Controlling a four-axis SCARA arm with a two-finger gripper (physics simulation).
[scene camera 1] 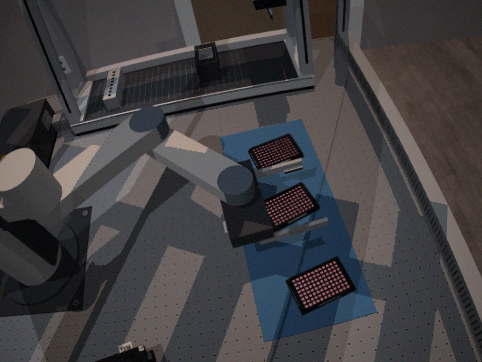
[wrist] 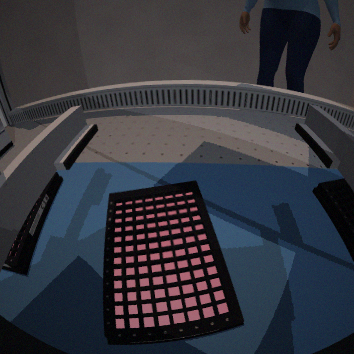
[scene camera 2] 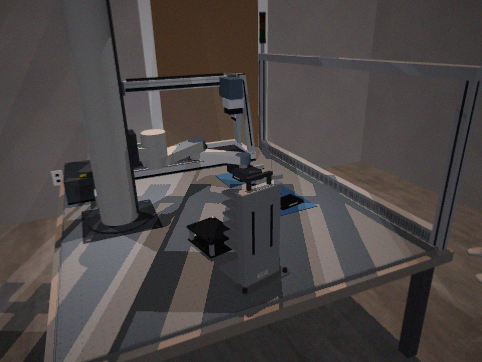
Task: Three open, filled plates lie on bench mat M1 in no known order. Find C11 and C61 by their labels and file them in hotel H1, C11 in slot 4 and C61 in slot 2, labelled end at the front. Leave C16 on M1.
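Places are measured from the arm's base along level axes (x ahead, y left, z up), in millimetres.
Pixels of known places: gripper, fingertip midpoint: (scene camera 1: 314, 189) (wrist: 198, 108) (scene camera 2: 272, 170); arm's base, origin of the base link: (scene camera 1: 41, 262) (scene camera 2: 120, 221).
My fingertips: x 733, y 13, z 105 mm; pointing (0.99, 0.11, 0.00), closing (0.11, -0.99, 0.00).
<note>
Ahead of a thing's pixels: the offset from my fingertips to its top centre. "spot": to the spot under its first point.
Three plates with pink-filled wells lie on the blue mat M1 (scene camera 1: 270, 305) (wrist: 265, 182): the middle one, C11 @(21 mm left, 56 mm back, 75 mm down) (scene camera 1: 295, 205) (wrist: 162, 260), one at the gantry end @(spot: 193 mm left, 53 mm back, 77 mm down) (scene camera 1: 276, 151) (wrist: 35, 225) and one at the other end @(spot: 194 mm right, 26 mm back, 75 mm down) (scene camera 1: 321, 285) (wrist: 340, 210) (scene camera 2: 291, 201). The gantry-end plate's label is too slanted to read; the other two labels do not show. My gripper (scene camera 1: 314, 192) (wrist: 198, 108) is open and empty, above the mat, with one finger on each side of the middle plate and above it. Hotel H1 (scene camera 2: 262, 235) stands upright, its slot openings turned out of view.
A low black stand (scene camera 2: 210, 230) is beside the hotel. A gantry frame (scene camera 1: 200, 102) with a black block @(spot: 522 mm left, 202 mm back, 27 mm up) (scene camera 1: 206, 60) and a white strip @(spot: 527 mm left, 523 mm back, 2 mm up) (scene camera 1: 112, 87) is behind the mat. A slotted rail @(spot: 65 mm right, 271 mm ahead, 84 mm down) (scene camera 1: 425, 210) runs along one side. A person (wrist: 287, 45) stands beyond it.
</note>
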